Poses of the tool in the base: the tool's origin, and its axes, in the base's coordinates. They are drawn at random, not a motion.
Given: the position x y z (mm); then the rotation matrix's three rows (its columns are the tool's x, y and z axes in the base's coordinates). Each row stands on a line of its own.
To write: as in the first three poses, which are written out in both.
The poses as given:
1:
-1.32 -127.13 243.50
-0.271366 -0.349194 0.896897
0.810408 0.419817 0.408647
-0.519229 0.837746 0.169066
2:
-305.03 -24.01 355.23
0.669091 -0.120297 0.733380
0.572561 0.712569 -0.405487
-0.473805 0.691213 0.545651
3:
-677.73 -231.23 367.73
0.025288 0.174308 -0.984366
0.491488 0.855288 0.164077
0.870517 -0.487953 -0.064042
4:
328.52 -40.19 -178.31
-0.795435 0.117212 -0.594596
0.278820 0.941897 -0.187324
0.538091 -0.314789 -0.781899
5:
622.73 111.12 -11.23
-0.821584 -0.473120 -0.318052
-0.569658 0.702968 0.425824
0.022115 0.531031 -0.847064
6:
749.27 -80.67 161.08
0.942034 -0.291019 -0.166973
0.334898 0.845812 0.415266
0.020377 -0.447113 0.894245
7:
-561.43 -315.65 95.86
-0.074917 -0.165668 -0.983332
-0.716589 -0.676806 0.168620
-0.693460 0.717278 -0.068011
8:
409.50 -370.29 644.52
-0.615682 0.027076 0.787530
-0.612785 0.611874 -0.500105
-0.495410 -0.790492 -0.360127
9:
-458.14 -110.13 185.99
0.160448 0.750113 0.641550
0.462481 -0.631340 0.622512
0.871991 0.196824 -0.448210
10:
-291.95 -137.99 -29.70
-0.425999 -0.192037 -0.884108
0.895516 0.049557 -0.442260
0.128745 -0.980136 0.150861
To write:
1: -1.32 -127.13 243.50 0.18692 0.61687 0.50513 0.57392
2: -305.03 -24.01 355.23 0.32050 0.35278 0.20248 0.85547
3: -677.73 -231.23 367.73 -0.24189 -0.68812 0.11767 0.67389
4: 328.52 -40.19 -178.31 -0.10555 -0.93798 0.13383 0.30190
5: 622.73 111.12 -11.23 0.28395 -0.91810 -0.26055 0.09263
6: 749.27 -80.67 161.08 -0.22471 -0.04882 0.16309 0.95944
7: -561.43 -315.65 95.86 0.64612 -0.34137 -0.64879 0.21229
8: 409.50 -370.29 644.52 -0.18205 0.80431 -0.40115 0.39877
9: -458.14 -110.13 185.99 -0.74833 -0.40510 -0.50564 0.14221
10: -291.95 -137.99 -29.70 -0.30561 -0.57548 0.61792 0.44001
